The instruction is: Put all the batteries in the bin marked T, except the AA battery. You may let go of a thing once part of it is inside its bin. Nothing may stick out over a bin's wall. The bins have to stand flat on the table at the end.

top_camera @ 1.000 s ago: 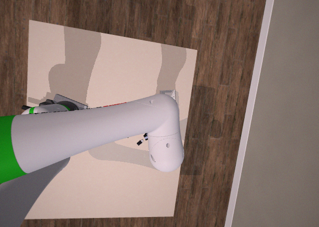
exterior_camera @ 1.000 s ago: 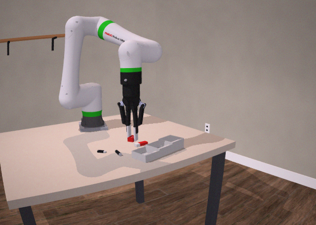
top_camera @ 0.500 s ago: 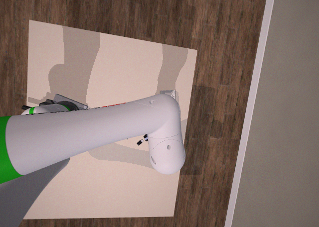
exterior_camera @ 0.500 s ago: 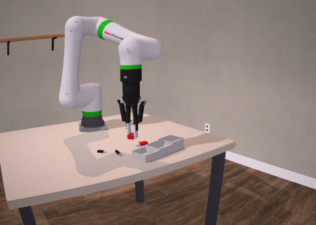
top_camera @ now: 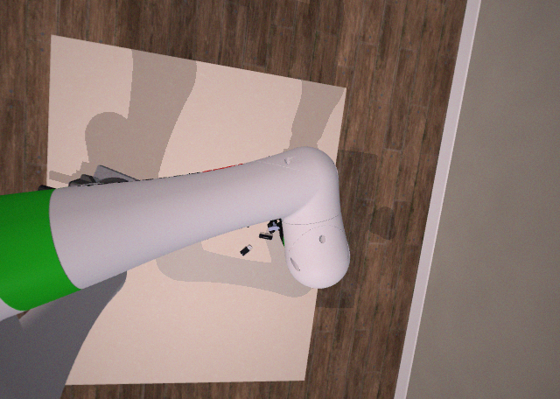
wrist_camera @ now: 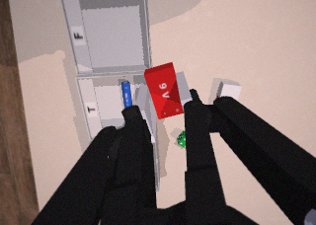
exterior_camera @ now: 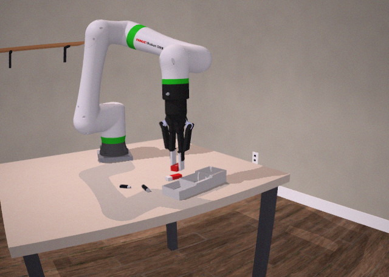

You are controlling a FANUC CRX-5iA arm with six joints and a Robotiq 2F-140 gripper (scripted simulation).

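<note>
Right now my hand is 8 cm above the grey bin, 5 cm to the right of it and 4 cm short of it. Also, from my hand: red block battery (3 cm below, 1 cm to the left, 1 cm behind); then blue cylindrical battery (9 cm below, 5 cm to the left, 3 cm ahead); then green die (9 cm below, 8 cm to the left, 6 cm behind).
</note>
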